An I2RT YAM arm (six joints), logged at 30 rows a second.
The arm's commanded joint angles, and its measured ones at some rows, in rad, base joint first. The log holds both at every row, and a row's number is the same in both.
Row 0, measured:
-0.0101 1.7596 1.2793 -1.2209 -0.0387 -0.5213
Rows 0 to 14, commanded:
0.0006 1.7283 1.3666 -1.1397 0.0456 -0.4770
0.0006 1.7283 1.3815 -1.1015 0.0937 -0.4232
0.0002 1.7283 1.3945 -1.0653 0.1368 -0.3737
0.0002 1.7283 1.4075 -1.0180 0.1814 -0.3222
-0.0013 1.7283 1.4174 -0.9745 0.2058 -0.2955
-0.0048 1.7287 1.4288 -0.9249 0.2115 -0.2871
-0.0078 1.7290 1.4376 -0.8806 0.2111 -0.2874
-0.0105 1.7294 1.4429 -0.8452 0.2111 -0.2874
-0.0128 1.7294 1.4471 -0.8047 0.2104 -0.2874
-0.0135 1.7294 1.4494 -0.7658 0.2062 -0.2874
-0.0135 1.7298 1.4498 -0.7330 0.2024 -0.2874
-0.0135 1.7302 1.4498 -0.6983 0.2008 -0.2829
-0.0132 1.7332 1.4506 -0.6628 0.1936 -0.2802
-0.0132 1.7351 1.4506 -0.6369 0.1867 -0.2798
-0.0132 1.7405 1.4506 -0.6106 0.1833 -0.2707
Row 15, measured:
-0.0097 1.7557 1.4296 -0.6544 0.1730 -0.3176
